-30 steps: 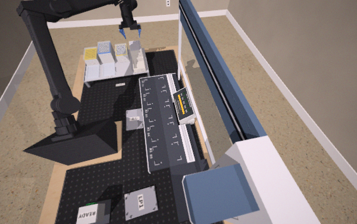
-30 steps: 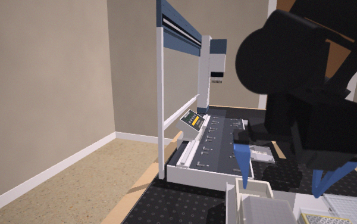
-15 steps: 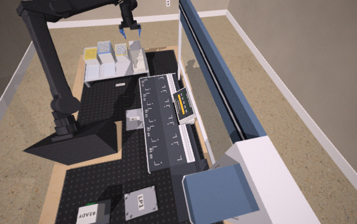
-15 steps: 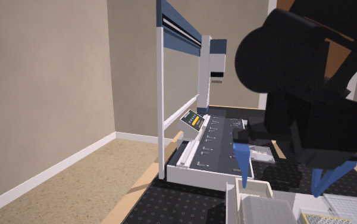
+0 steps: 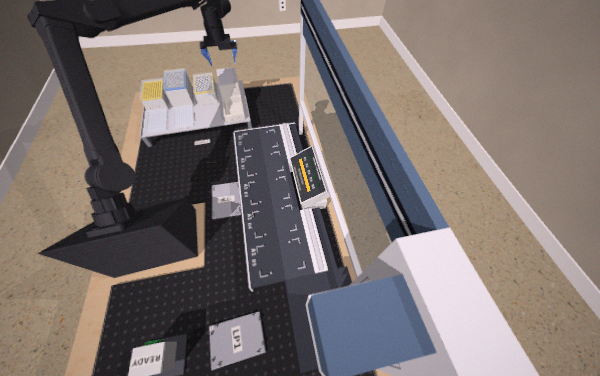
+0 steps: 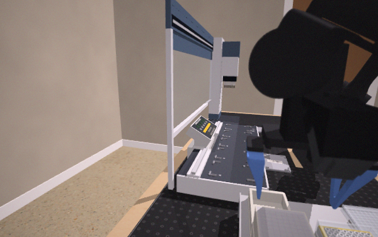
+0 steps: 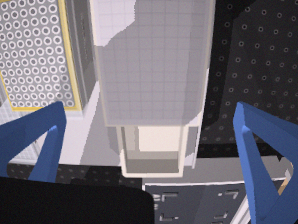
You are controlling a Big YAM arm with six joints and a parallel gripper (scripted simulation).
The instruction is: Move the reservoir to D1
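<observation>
Now: hand 90 mm above the white block. Also, from my hand: shelf 160 mm behind, 70 mm to the right, 150 mm below; then pipetting head 140 mm ahead, 1050 mm to the right, 180 mm above.
</observation>
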